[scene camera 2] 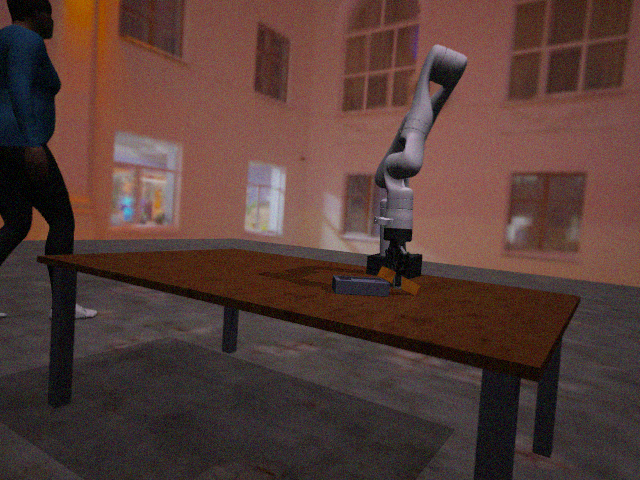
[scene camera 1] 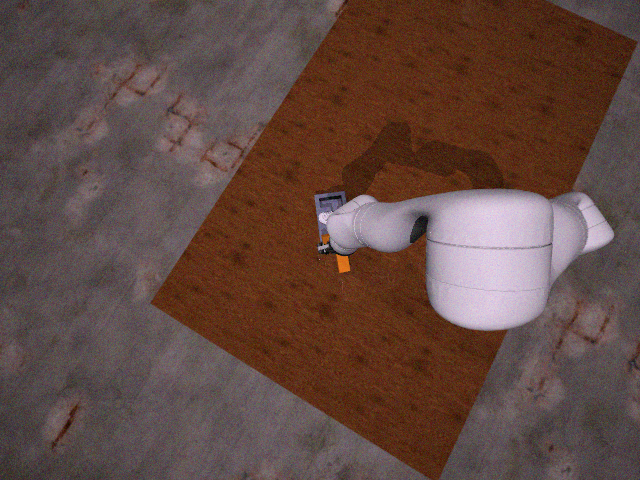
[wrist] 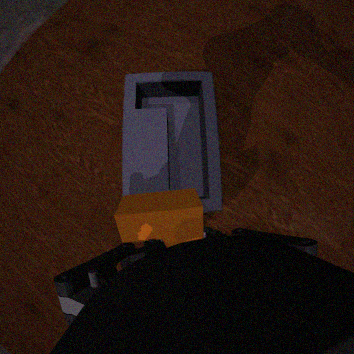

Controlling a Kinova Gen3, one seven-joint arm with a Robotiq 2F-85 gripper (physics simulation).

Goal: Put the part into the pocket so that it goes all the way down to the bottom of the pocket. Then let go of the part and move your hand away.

Note:
My gripper [scene camera 2: 394, 287] grips an orange L-shaped part [wrist: 175, 216]. Also in view: a grey-blue pocket block [wrist: 170, 141].
My gripper is seen too in the wrist view [wrist: 180, 235].

